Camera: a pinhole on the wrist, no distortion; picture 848 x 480 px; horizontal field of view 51.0 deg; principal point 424.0 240.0 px. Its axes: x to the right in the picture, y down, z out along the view. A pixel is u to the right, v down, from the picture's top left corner.
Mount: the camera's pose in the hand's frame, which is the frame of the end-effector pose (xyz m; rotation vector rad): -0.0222 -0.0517 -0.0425 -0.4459 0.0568 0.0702
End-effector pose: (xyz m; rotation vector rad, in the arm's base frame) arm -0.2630 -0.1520 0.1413 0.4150 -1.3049 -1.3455
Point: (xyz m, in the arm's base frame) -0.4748 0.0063 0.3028
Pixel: 423.0 174.6
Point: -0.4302 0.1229 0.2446
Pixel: 83.7 214.9
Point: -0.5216 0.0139 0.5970
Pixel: 629.2 404.2
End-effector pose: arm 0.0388 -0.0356 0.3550 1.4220 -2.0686 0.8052
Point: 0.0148 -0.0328 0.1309
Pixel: outside the picture
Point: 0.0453 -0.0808 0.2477
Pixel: 241.6 159.4
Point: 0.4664 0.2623 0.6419
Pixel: behind the camera
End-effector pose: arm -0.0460 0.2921 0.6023 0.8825 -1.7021 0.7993
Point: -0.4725 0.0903 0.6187
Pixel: 693.6 398.0
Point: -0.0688 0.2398 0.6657
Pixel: outside the picture
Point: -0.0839 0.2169 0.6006
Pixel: 664.4 136.8
